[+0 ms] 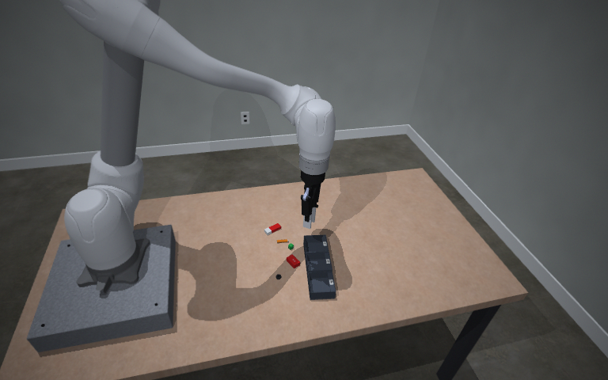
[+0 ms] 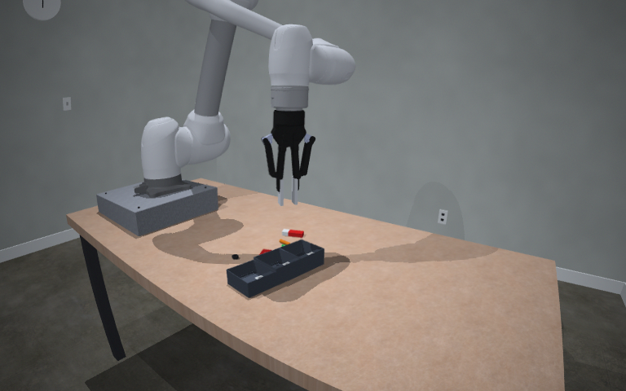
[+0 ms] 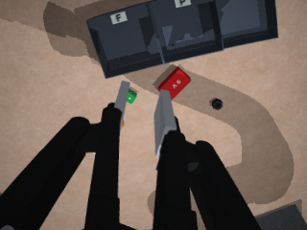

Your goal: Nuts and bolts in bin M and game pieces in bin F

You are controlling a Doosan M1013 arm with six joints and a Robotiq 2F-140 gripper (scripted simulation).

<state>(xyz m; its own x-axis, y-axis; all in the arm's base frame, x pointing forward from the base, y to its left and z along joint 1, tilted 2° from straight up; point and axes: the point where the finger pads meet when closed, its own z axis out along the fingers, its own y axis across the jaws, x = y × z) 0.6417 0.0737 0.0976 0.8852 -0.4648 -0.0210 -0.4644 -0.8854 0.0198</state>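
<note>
My hand is 110 mm past the black nut, 100 mm to the left of it and 190 mm above it. Also, from my hand: red block (60 mm behind, 20 mm to the right, 190 mm below); dark three-compartment bin (30 mm ahead, 70 mm to the right, 170 mm below); green die (60 mm behind, 40 mm to the left, 190 mm below).
</note>
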